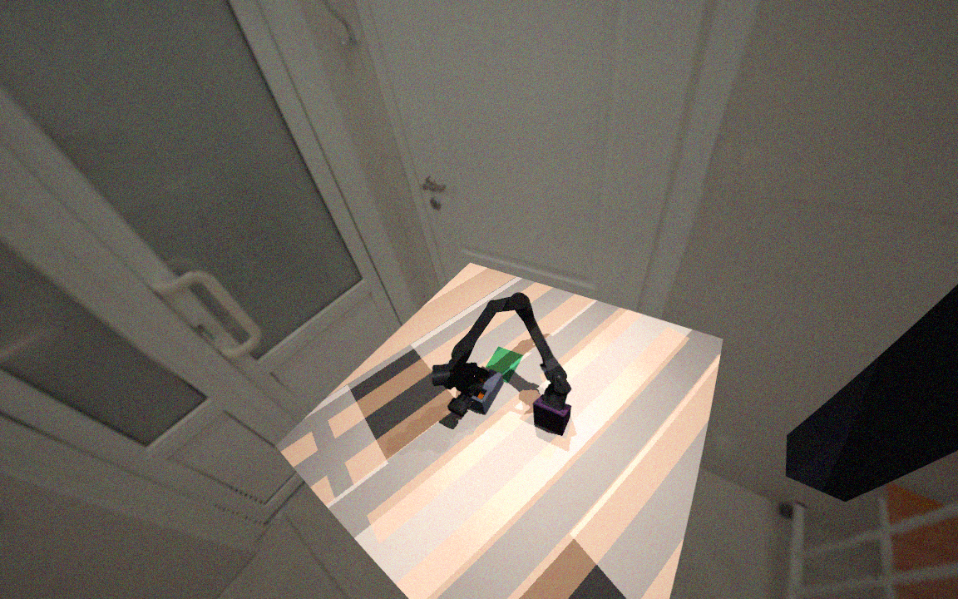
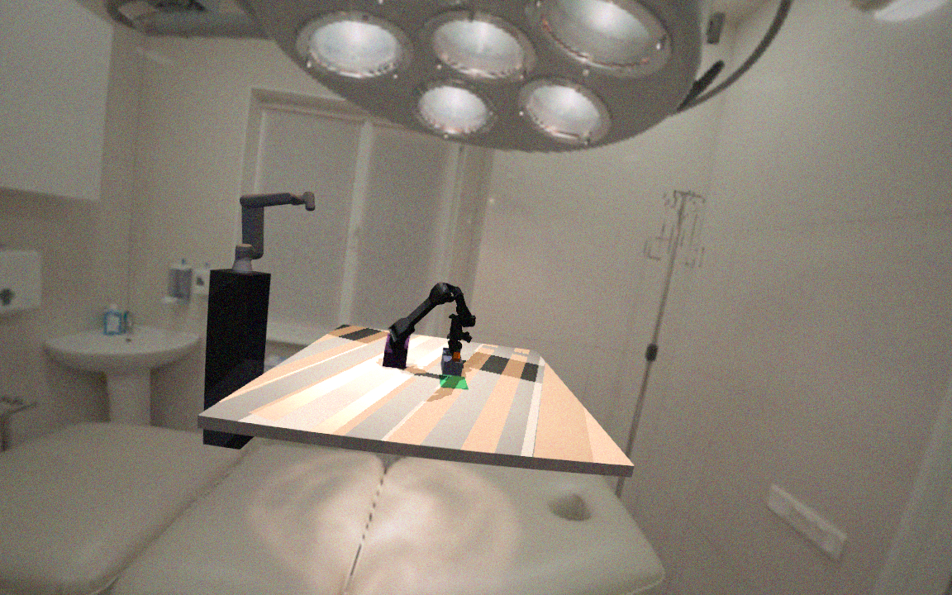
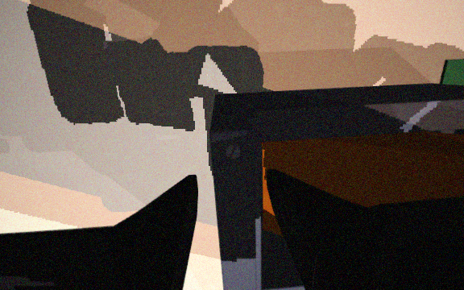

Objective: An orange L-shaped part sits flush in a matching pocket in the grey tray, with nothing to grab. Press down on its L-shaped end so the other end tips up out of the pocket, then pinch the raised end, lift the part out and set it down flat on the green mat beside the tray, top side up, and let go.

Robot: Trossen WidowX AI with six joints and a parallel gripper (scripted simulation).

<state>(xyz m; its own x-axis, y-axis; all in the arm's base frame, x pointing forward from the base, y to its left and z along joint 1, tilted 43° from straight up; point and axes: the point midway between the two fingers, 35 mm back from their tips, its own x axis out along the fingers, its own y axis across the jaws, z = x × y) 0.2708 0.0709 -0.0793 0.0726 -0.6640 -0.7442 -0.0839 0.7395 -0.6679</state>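
Right now the orange L-shaped part is 60 mm to the right of my gripper tip and 10 mm above it. From my gripper tip the other things lie so: green mat (10 mm ahead, 220 mm to the right, 60 mm below).
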